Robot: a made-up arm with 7 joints. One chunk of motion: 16 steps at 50 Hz.
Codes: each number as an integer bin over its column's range. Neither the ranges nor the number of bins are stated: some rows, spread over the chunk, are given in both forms.
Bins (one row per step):
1: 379 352 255 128 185 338 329
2: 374 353 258 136 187 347 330
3: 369 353 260 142 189 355 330
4: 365 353 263 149 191 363 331
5: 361 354 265 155 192 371 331
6: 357 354 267 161 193 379 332
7: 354 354 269 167 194 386 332
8: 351 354 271 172 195 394 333
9: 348 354 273 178 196 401 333
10: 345 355 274 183 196 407 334
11: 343 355 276 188 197 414 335
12: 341 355 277 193 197 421 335
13: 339 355 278 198 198 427 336
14: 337 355 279 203 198 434 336
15: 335 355 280 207 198 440 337
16: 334 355 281 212 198 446 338
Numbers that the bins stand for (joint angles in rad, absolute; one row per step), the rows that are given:
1: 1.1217 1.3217 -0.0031 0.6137 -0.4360 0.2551 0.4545
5: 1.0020 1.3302 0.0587 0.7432 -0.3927 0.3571 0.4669
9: 0.9155 1.3302 0.1082 0.8534 -0.3679 0.4499 0.4793
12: 0.8689 1.3345 0.1330 0.9253 -0.3618 0.5117 0.4916
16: 0.8223 1.3345 0.1577 1.0164 -0.3556 0.5890 0.5102
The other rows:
2: 1.0885 1.3259 0.0155 0.6521 -0.4236 0.2829 0.4607
3: 1.0552 1.3259 0.0278 0.6808 -0.4112 0.3077 0.4607
4: 1.0286 1.3259 0.0464 0.7144 -0.3989 0.3324 0.4669
6: 0.9753 1.3302 0.0711 0.7719 -0.3865 0.3819 0.4731
7: 0.9554 1.3302 0.0835 0.8007 -0.3803 0.4035 0.4731
8: 0.9354 1.3302 0.0959 0.8247 -0.3741 0.4282 0.4793
10: 0.8955 1.3345 0.1144 0.8774 -0.3679 0.4684 0.4854
11: 0.8822 1.3345 0.1268 0.9014 -0.3618 0.4901 0.4916
13: 0.8556 1.3345 0.1391 0.9493 -0.3556 0.5303 0.4978
14: 0.8423 1.3345 0.1453 0.9733 -0.3556 0.5519 0.4978
15: 0.8290 1.3345 0.1515 0.9925 -0.3556 0.5705 0.5040

